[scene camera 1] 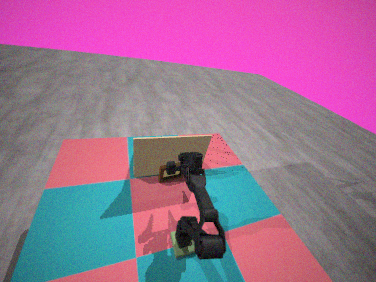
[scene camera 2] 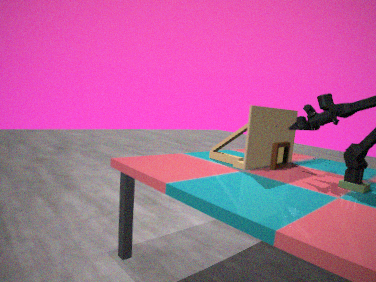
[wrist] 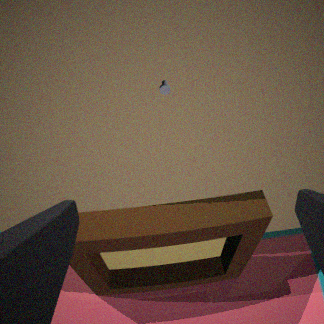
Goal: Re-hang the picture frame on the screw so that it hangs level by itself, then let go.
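Seen in the pictures: gripper, between the fingertips: (scene camera 1: 179,161) (scene camera 2: 293,128) (wrist: 190,207); arm's base, origin of its link: (scene camera 1: 183,239) (scene camera 2: 353,181).
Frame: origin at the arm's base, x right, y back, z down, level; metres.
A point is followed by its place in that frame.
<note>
The brown picture frame (scene camera 1: 161,174) @(x -0.018, y -0.359, z -0.054 m) (scene camera 2: 274,156) @(x -0.025, y -0.366, z -0.041 m) (wrist: 170,220) @(x 0.062, y -0.371, z -0.104 m) stands upright on the table at the foot of the tan board (scene camera 1: 152,152) @(x -0.063, y -0.431, z -0.173 m) (scene camera 2: 262,137) @(x -0.050, y -0.430, z -0.125 m) (wrist: 75,125) @(x -0.002, y -0.428, z -0.151 m), off the screw. The screw (wrist: 164,89) @(x 0.064, y -0.415, z -0.182 m) sticks out of the board above the frame in the wrist view; nothing hangs on it. My gripper (scene camera 1: 172,169) (scene camera 2: 295,126) @(x 0.067, y -0.329, z -0.180 m) (wrist: 190,207) @(x 0.067, y -0.329, z -0.180 m) is open and empty in front of the board, higher than the frame. In the wrist view its fingers show to the left and right of the frame's top bar. In scene camera 1 the gripper and arm hide part of the frame.
A slanted wooden brace (scene camera 2: 229,139) @(x -0.115, y -0.580, z -0.094 m) supports the board from behind. The checkered table (scene camera 1: 80,215) @(x -0.441, y -0.254, z 0.025 m) (scene camera 2: 200,182) @(x -0.509, y -0.399, z 0.025 m) lies under everything. The arm's base stands on a small green plate (scene camera 1: 177,250) @(x -0.042, y 0.037, z -0.002 m) (scene camera 2: 350,186) @(x -0.050, y 0.002, z 0.011 m) in front of the board. Shadows fall on the table.
</note>
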